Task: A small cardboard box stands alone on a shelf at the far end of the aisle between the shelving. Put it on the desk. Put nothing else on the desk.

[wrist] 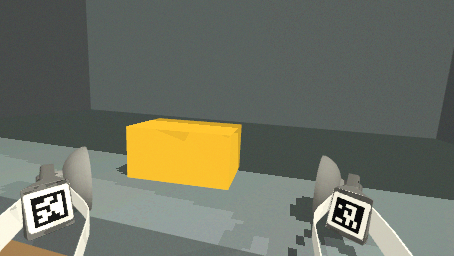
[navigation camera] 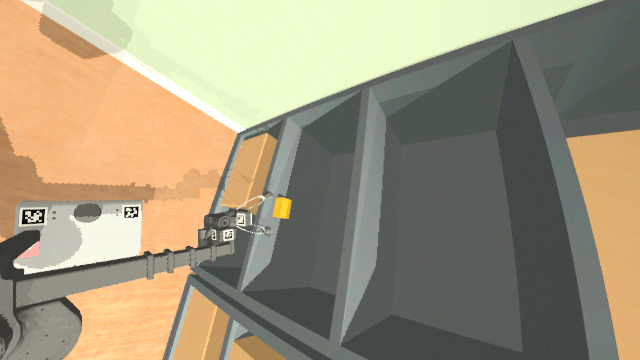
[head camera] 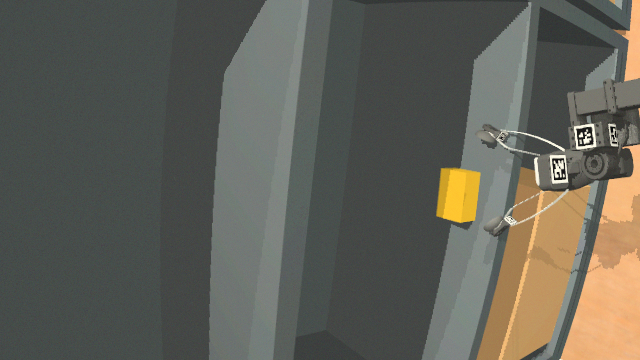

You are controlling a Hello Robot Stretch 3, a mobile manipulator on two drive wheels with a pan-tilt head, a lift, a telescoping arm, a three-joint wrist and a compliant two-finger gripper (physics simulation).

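Frame: origin at the robot's base, x ahead, y left, z up, level; metres.
Seen in the pictures: gripper, between the fingertips: (navigation camera: 272,213) (head camera: 482,181); robot's base, origin of its link: (navigation camera: 88,211).
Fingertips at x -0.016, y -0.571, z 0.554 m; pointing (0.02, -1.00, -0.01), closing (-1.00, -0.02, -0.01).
Note:
Pixels of each thing's top centre, then the offset from my fingertips to it. "spot": a spot on its surface instead. Level surfaces: height alone.
- grey shelf board, height of its surface: 0.021 m down
- shelf unit, a spot on its surface: (head camera: 290,180) spot: 0.011 m back, 0.053 m left, 0.435 m up
- large tan box, centre of its top: (head camera: 473,267) (navigation camera: 275,176) 0.196 m ahead, 0.189 m right, 0.208 m down
The small box, bright yellow (head camera: 458,195) (navigation camera: 282,208) (wrist: 182,156), stands alone on a grey shelf board (head camera: 457,270) (navigation camera: 260,260) (wrist: 165,210). My gripper (head camera: 490,181) (navigation camera: 269,212) (wrist: 207,172) is open and empty, its fingertips over the front part of that board. The box lies beyond the fingertips, apart from them. In the wrist view it is between the two fingers' lines, nearer the left finger than the right one. The desk does not show in these views.
The shelf unit (head camera: 290,180) (navigation camera: 350,215) has a higher board above the box's compartment. A large tan box (head camera: 555,260) (navigation camera: 247,170) fills part of the compartment below. A second shelf unit (navigation camera: 180,320) adjoins at the near side. A pale green wall (navigation camera: 250,60) is behind.

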